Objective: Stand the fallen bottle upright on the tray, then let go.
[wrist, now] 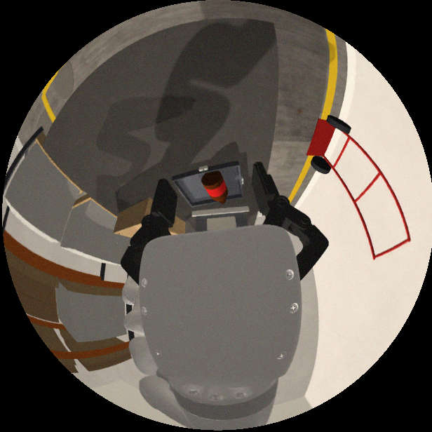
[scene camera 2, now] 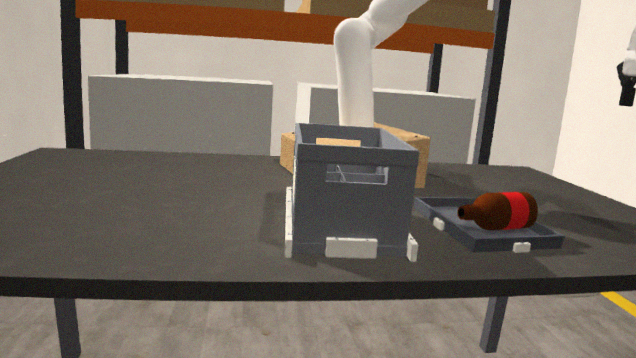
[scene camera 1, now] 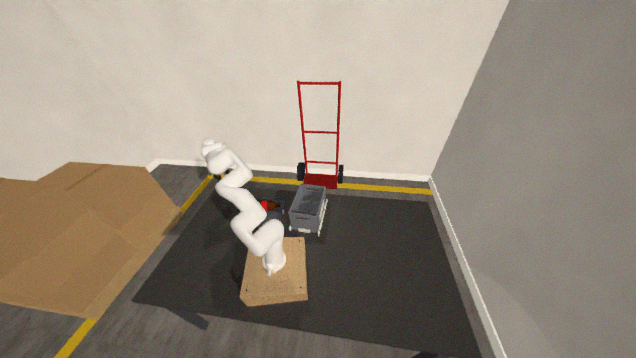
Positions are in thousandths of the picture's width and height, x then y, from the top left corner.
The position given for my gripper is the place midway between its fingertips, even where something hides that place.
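My own gripper (wrist: 487,413) is here in the scene, and with it I can see a brown bottle (scene camera 2: 793,588).
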